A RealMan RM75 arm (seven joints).
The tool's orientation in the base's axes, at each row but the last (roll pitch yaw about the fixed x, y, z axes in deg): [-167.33 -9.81 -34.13]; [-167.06 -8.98 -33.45]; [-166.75 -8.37 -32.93]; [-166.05 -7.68 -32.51]
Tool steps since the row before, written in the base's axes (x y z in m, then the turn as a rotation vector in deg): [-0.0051 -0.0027 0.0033 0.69 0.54 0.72]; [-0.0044 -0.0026 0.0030 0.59 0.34 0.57]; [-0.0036 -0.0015 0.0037 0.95 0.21 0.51]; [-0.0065 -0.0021 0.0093 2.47 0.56 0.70]
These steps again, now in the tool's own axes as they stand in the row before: [-0.0021 0.0042 -0.0047 0.39 -0.96 -0.46]; [-0.0017 0.0037 -0.0043 0.39 -0.71 -0.37]; [-0.0016 0.0022 -0.0046 0.75 -0.77 -0.24]; [-0.0031 0.0027 -0.0108 1.86 -1.86 -0.01]
